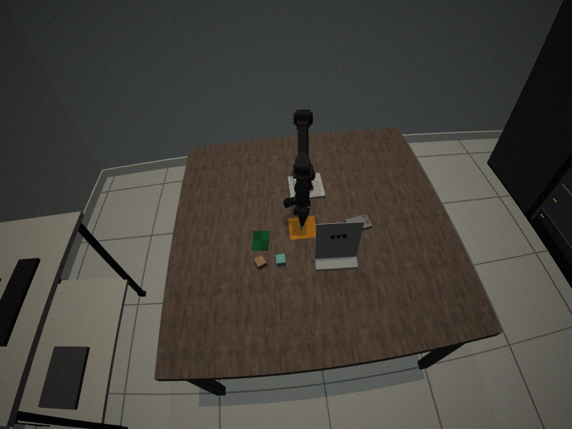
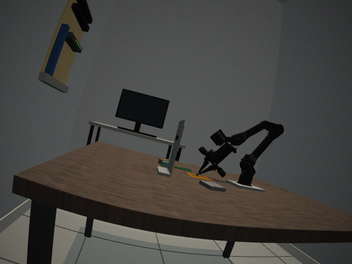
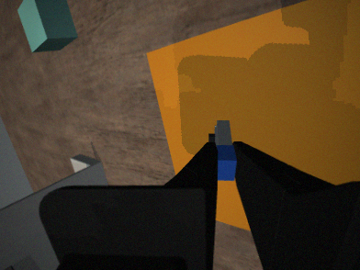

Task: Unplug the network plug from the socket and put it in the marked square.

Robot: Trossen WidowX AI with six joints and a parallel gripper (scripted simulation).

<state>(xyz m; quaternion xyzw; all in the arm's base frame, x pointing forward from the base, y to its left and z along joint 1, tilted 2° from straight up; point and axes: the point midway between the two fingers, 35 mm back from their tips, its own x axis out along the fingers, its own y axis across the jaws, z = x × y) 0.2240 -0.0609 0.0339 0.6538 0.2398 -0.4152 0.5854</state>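
Now: gripper tip right at the blue network plug. From my gripper tip the other things lie so: green flat square (3 cm ahead, 19 cm to the right, 2 cm below); teal cube (15 cm ahead, 12 cm to the right, 1 cm below); orange flat square (2 cm below).
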